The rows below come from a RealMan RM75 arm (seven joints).
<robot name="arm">
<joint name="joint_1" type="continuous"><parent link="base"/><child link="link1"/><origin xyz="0.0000 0.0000 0.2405" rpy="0.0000 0.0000 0.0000"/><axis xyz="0 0 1"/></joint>
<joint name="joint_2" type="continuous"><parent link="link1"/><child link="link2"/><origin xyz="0.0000 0.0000 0.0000" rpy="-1.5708 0.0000 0.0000"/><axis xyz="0 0 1"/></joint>
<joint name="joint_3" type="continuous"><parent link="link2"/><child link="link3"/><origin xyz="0.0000 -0.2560 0.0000" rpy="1.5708 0.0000 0.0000"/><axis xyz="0 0 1"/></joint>
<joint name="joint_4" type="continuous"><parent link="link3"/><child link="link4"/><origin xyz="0.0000 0.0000 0.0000" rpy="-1.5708 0.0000 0.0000"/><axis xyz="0 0 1"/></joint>
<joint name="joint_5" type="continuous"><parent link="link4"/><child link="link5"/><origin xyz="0.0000 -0.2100 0.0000" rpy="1.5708 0.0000 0.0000"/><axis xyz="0 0 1"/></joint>
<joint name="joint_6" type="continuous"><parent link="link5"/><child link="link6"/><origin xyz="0.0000 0.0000 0.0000" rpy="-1.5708 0.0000 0.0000"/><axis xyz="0 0 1"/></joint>
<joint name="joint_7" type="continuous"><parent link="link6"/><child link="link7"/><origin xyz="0.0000 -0.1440 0.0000" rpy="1.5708 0.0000 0.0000"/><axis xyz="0 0 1"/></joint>
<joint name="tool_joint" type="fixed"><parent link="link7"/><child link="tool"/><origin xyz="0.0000 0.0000 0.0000" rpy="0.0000 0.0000 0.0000"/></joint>
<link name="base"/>
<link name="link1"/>
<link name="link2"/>
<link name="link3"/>
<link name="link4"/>
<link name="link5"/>
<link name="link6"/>
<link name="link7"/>
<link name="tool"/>
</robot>
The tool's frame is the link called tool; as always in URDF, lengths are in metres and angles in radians. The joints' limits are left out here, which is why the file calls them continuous.
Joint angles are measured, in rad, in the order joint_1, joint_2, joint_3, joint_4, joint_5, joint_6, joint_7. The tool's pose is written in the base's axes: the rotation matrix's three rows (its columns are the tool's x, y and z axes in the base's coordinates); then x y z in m. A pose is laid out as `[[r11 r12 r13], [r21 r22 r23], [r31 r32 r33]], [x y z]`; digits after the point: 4 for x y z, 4 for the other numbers.
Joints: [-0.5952, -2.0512, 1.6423, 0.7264, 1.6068, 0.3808, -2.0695]
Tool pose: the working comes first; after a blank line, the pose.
Where each joint sits with the arm in this pose, in the base's axes (m; each line is computed from the numbers above, not from the rounded line before):
joint_1: 0.0000 0.0000 0.2405
joint_2: 0.0000 0.0000 0.2405
joint_3: -0.1880 0.1273 0.1222
joint_4: -0.1880 0.1273 0.1222
joint_5: -0.2214 0.3180 0.0408
joint_6: -0.2214 0.3180 0.0408
joint_7: -0.2263 0.4218 -0.0588
the tool: -0.2263 0.4218 -0.0588

[[0.6586 0.7518 -0.0334], [0.5366 -0.4380 0.7213], [0.5276 -0.4930 -0.6918]], [-0.2263 0.4218 -0.0588]
